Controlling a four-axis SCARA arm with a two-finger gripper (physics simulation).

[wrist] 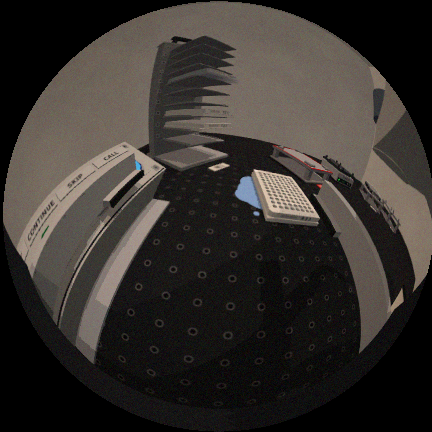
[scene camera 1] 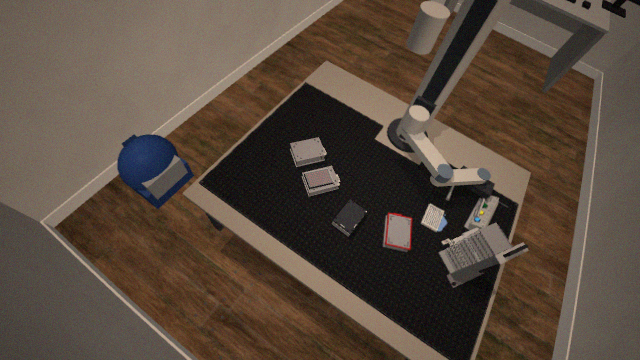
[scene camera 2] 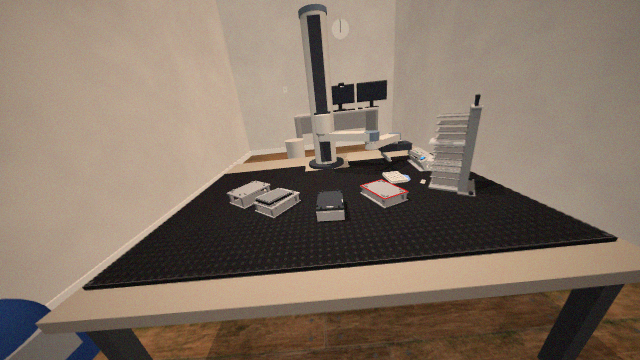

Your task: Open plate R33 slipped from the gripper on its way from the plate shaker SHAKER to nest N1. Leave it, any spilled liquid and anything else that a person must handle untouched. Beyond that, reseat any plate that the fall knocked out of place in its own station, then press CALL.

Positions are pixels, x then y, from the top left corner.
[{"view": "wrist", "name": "gripper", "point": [230, 168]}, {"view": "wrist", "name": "button box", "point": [102, 256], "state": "touched by the gripper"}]
